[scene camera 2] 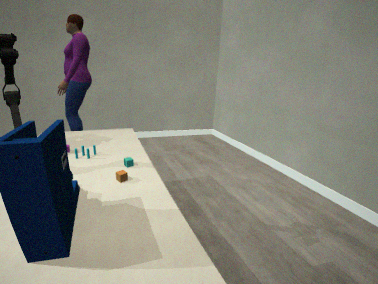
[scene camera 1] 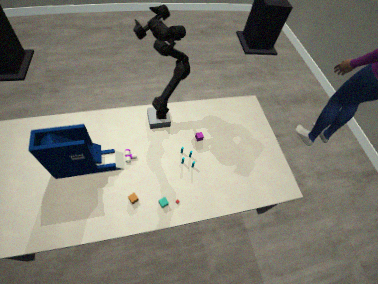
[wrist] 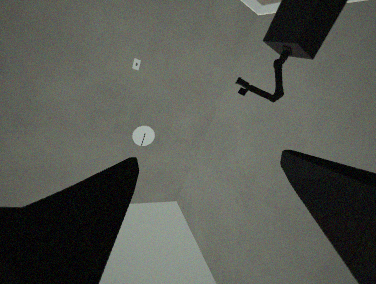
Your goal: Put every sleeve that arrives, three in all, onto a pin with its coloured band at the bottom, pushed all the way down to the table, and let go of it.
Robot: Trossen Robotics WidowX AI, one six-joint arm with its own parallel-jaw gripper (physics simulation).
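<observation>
White sleeve pieces with magenta bands (scene camera 1: 128, 155) lie at the mouth of the blue dispenser's chute; they are too small to count or to tell which way each band faces. Several thin teal pins (scene camera 1: 190, 154) (scene camera 2: 88, 153) stand upright in a small group on the table (scene camera 1: 225, 185) (scene camera 2: 150, 250), with no sleeve visible on them. My gripper (scene camera 1: 144, 15) (wrist: 208, 160) is open and empty, raised high above and behind the arm's base, far from sleeves and pins. In the wrist view wall and ceiling show between the fingers; sleeves and pins do not show there.
The tall blue dispenser (scene camera 1: 70, 157) (scene camera 2: 30, 200) stands left of the sleeves. A magenta cube (scene camera 1: 199, 136) is behind the pins. An orange cube (scene camera 1: 133, 198), a teal cube (scene camera 1: 163, 202) and a tiny red cube (scene camera 1: 177, 201) lie toward the front. A person (scene camera 1: 332, 110) (scene camera 2: 76, 65) stands beyond the table.
</observation>
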